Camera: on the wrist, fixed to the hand. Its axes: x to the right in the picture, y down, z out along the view.
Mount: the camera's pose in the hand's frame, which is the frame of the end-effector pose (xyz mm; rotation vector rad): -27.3 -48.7 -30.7 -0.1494 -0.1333 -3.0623
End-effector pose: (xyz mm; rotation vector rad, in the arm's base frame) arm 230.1 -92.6 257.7 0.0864 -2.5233 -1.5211
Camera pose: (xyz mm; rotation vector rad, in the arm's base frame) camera 260.4 -138.1 225.0 -1.9545 -0.0448 0.3749
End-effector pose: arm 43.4 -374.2 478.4 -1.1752 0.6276 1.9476
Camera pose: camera 106.4 -377.5 487.5 -0.5379 -1.0958 -0.6965
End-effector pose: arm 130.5 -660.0 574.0 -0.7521 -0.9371 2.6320
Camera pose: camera 172.9 -617.6 595.6 0.7179 -0.6636 -0.1983
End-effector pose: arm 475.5 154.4 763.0 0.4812 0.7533 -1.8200
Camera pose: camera 439.1 206.0 771.4 0.8098 -0.5012 1.2132
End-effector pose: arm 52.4 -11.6 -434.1 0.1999 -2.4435 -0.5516
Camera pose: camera 93.2 -58.6 -447.8 -2.4739 -0.1059 1.0001
